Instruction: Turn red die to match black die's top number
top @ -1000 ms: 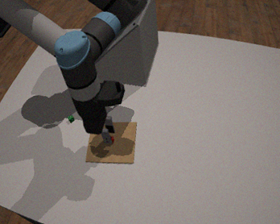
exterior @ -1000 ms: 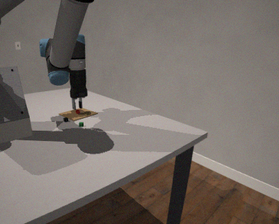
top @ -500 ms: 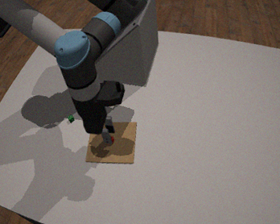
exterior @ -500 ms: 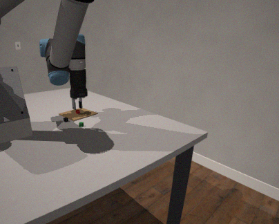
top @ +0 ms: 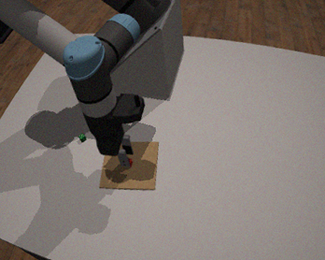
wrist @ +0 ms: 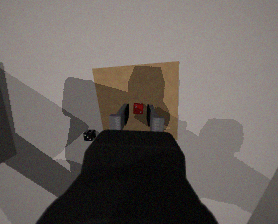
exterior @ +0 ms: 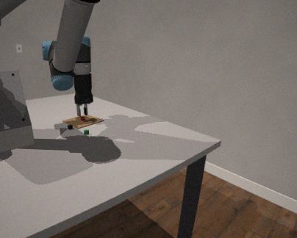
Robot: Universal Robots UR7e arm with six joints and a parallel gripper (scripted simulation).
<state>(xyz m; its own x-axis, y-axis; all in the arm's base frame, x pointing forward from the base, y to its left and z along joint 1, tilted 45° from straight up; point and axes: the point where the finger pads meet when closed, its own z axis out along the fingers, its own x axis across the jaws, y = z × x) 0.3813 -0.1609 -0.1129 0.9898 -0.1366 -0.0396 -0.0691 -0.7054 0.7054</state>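
Now: the red die 3 cm below my hand. Also, from my hand: green die: 15 cm to the right, 7 cm behind, 4 cm below; then black die: 9 cm behind, 5 cm to the right, 4 cm below; then tan mat: 4 cm below.
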